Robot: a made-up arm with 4 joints.
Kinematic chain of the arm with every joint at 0, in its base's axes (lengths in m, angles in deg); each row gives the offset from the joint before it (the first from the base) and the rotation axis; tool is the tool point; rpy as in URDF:
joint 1: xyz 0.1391 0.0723 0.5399 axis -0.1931 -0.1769 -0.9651
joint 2: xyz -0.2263 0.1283 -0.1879 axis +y
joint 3: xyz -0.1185 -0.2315 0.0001 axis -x
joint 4: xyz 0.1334 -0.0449 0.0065 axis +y
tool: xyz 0.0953 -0.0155 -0.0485 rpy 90 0 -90
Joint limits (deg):
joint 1: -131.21..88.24
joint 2: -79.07..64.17
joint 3: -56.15..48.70
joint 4: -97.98..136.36
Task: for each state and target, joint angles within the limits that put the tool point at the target. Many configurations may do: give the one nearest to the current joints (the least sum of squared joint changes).
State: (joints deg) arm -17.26 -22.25 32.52 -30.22
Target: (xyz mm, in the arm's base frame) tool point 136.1 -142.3 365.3
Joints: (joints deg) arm -43.04 -24.43 39.71 11.19
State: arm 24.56 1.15 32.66 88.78
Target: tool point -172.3 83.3 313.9
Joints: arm 51.69 17.36 48.70 83.75
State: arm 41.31 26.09 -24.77 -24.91
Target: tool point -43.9 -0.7 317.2
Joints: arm 51.03 15.42 -19.13 -34.64
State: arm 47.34 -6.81 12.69 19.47
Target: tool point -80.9 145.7 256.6
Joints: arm 87.69 1.72 32.18 48.37
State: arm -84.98 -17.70 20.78 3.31
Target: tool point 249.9 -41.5 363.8
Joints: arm -95.72 -24.78 29.07 -17.13
